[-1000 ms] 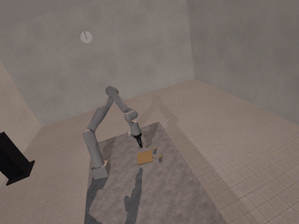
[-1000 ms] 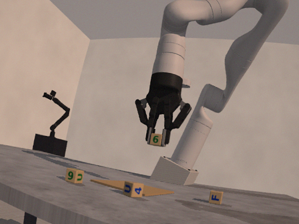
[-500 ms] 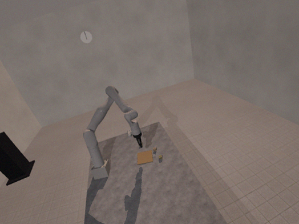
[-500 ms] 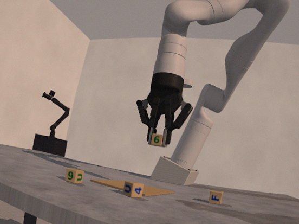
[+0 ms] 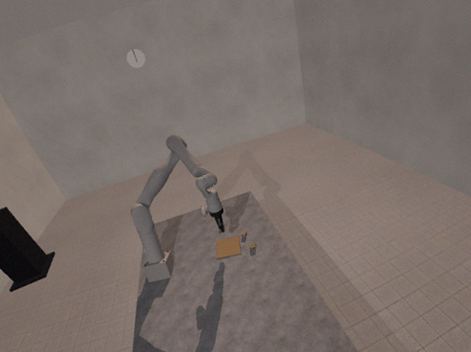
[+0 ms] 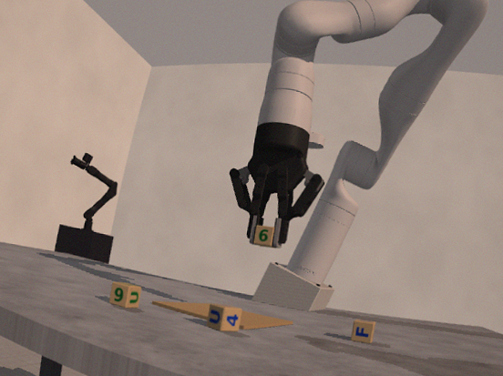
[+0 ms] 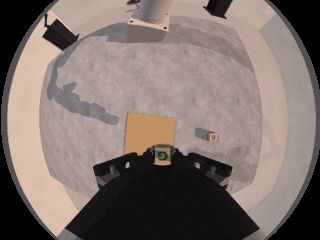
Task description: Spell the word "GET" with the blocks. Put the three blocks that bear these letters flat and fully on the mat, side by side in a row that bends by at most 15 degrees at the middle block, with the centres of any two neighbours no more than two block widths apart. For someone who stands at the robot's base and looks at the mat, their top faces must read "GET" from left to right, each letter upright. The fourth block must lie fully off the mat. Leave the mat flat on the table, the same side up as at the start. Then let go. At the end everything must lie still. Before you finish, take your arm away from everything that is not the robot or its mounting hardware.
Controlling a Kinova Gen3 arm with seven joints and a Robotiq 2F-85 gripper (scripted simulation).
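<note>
My hand is 120 mm above the mat, 40 mm to the left of it and 10 mm past it. From my hand the other things lie so: E block: 130 mm to the right, 110 mm below, 110 mm ahead; then F block: 140 mm to the left, 110 mm below, 30 mm ahead.
</note>
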